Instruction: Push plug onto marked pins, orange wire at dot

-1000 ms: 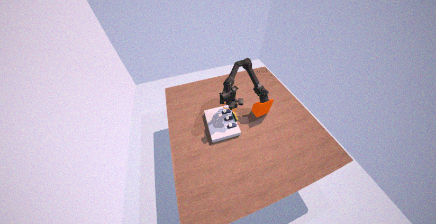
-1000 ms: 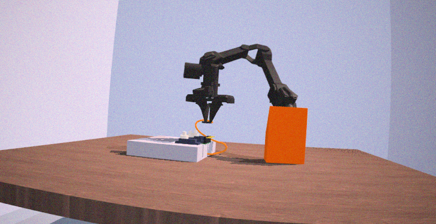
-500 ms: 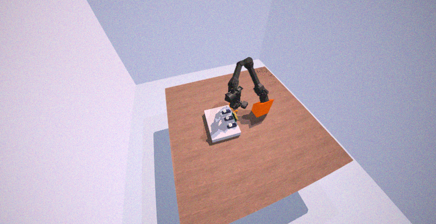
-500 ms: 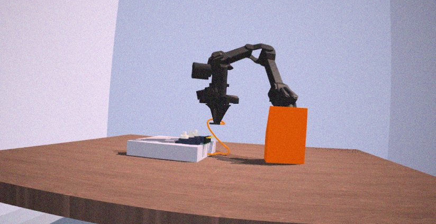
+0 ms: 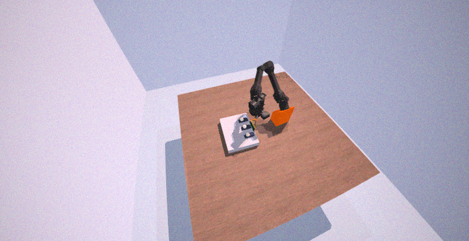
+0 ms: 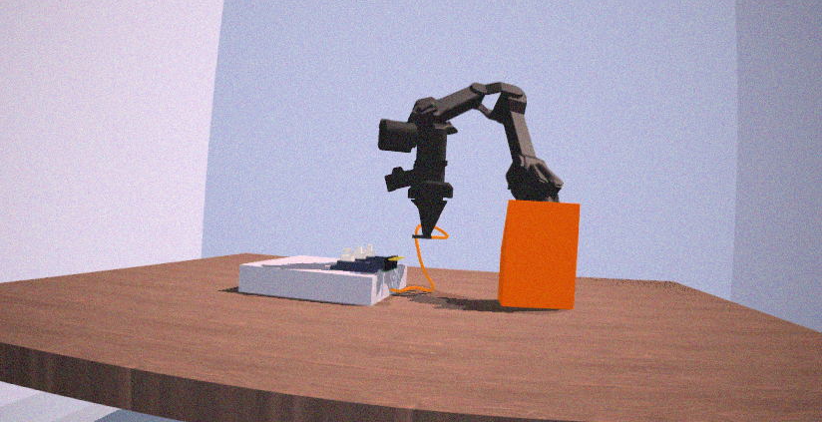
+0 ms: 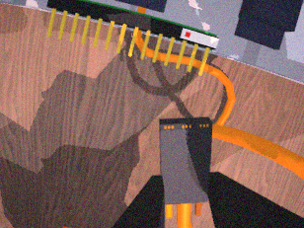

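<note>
Now: gripper tip 60 mm short of the red dot and 40 mm above it.
</note>
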